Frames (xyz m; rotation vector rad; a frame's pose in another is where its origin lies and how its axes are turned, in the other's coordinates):
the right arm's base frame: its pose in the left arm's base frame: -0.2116 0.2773 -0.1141 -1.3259 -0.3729 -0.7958
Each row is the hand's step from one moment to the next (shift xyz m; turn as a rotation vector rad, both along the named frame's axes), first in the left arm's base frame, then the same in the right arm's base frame.
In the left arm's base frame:
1: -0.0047 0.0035 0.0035 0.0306 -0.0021 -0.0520
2: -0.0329 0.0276 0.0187 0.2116 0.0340 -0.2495
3: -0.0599 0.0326 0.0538 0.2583 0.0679 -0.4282
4: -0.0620 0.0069 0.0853 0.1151 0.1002 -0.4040
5: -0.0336 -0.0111 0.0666 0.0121 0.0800 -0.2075
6: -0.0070 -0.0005 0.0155 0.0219 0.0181 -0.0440
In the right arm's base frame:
1: -0.0020 -0.0057 0.0033 -0.0126 0.0584 -0.0084
2: -0.0186 -0.0354 0.0244 -0.0291 0.3273 0.0141
3: -0.0156 -0.0791 0.0323 -0.1250 0.4888 0.0132
4: 0.0115 -0.1040 0.0148 -0.2174 0.3725 0.0224
5: 0.0241 -0.0714 -0.0013 -0.1526 0.1595 0.0297
6: 0.0056 -0.0160 0.0018 -0.0194 0.0474 0.0111

